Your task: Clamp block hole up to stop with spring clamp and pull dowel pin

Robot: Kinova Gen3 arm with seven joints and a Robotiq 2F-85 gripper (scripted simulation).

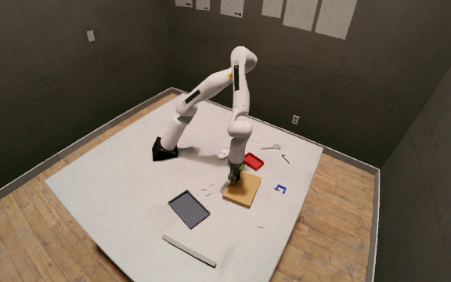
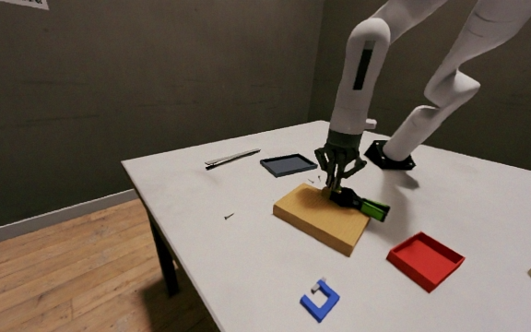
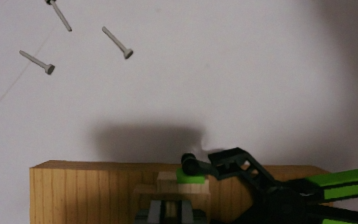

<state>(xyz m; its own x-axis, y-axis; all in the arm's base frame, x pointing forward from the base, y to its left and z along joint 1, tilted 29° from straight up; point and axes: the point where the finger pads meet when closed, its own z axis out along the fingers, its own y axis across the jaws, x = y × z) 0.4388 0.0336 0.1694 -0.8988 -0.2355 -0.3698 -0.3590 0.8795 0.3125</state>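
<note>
Right now the dowel pin is 2 cm below my hand. Round my hand: grey tray 5 cm behind, 26 cm to the right, 7 cm below; then red tray 4 cm behind, 22 cm to the left, 7 cm below; then small wooden block 4 cm below.
</note>
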